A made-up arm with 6 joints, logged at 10 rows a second.
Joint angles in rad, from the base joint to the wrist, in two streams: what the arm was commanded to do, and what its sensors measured. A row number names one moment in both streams.
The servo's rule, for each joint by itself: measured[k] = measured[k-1] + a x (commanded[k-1-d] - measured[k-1]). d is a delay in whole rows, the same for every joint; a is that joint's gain. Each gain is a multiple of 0.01, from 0.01 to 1. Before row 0 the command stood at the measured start. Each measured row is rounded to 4 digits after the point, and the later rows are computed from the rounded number. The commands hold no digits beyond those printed.
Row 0, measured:
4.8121 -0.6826 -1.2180 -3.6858 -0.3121 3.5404
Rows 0 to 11, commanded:
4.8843 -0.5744 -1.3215 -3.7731 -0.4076 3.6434
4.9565 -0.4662 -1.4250 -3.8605 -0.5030 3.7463
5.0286 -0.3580 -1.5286 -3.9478 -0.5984 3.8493
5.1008 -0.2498 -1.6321 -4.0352 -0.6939 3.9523
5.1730 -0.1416 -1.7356 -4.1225 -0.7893 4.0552
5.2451 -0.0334 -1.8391 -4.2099 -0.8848 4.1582
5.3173 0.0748 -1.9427 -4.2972 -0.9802 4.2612
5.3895 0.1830 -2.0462 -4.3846 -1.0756 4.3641
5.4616 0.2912 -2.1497 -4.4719 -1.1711 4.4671
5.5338 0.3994 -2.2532 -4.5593 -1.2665 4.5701
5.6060 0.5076 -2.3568 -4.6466 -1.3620 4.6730
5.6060 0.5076 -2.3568 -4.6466 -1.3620 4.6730
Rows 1 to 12, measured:
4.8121 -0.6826 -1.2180 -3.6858 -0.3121 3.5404
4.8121 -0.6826 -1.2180 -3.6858 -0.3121 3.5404
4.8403 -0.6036 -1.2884 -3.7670 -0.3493 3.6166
4.8856 -0.5033 -1.3813 -3.8540 -0.4092 3.7126
4.9414 -0.3972 -1.4815 -3.9412 -0.4830 3.8138
5.0036 -0.2896 -1.5839 -4.0286 -0.5653 3.9163
5.0697 -0.1816 -1.6871 -4.1159 -0.6527 4.0191
5.1381 -0.0734 -1.7905 -4.2033 -0.7432 4.1220
5.2080 0.0348 -1.8940 -4.2906 -0.8356 4.2250
5.2788 0.1430 -1.9975 -4.3780 -0.9292 4.3279
5.3501 0.2512 -2.1010 -4.4653 -1.0235 4.4309
5.4217 0.3594 -2.2045 -4.5527 -1.1183 4.5339
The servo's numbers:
d 2
a 0.39 0.73 0.68 0.93 0.39 0.74

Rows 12 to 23, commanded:
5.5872 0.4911 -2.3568 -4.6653 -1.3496 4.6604
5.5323 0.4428 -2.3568 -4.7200 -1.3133 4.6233
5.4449 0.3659 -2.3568 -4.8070 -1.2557 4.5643
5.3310 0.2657 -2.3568 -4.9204 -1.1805 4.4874
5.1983 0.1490 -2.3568 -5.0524 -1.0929 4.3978
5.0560 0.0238 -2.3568 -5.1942 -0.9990 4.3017
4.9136 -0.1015 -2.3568 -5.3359 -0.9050 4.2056
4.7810 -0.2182 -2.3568 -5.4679 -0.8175 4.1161
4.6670 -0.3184 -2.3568 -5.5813 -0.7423 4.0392
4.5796 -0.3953 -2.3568 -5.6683 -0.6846 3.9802
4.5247 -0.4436 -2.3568 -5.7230 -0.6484 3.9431
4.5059 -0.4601 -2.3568 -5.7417 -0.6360 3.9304
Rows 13 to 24, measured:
5.4936 0.4676 -2.3081 -4.6400 -1.2133 4.6368
5.5374 0.4968 -2.3412 -4.6461 -1.2713 4.6636
5.5568 0.4926 -2.3518 -4.6640 -1.3018 4.6612
5.5472 0.4562 -2.3552 -4.7161 -1.3063 4.6332
5.5073 0.3903 -2.3563 -4.8006 -1.2866 4.5822
5.4385 0.2993 -2.3566 -4.9120 -1.2452 4.5120
5.3448 0.1896 -2.3567 -5.0426 -1.1858 4.4275
5.2322 0.0686 -2.3568 -5.1836 -1.1129 4.3344
5.1079 -0.0556 -2.3568 -5.3252 -1.0318 4.2391
4.9804 -0.1743 -2.3568 -5.4579 -0.9482 4.1481
4.8582 -0.2795 -2.3568 -5.5727 -0.8679 4.0675
4.7495 -0.3640 -2.3568 -5.6616 -0.7964 4.0029

